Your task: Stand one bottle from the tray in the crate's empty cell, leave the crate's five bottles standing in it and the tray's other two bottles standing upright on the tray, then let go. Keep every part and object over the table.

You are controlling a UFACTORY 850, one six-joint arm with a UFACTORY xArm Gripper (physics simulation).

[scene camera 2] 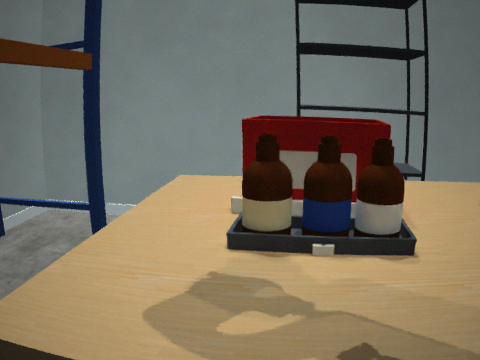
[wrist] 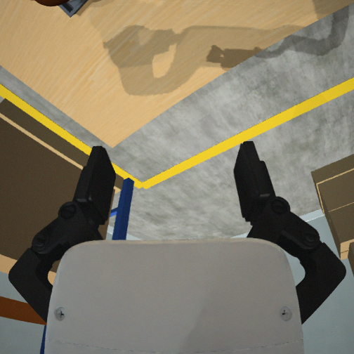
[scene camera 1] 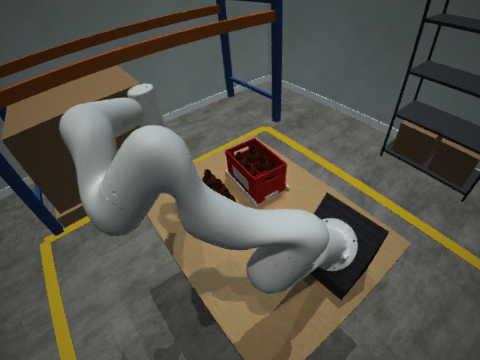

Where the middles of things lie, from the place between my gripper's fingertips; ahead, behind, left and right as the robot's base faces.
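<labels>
There is the white-labelled bottle [scene camera 2: 380, 191], and counting from my hand I find it 280 mm below, 180 mm to the right and 100 mm behind.
</labels>
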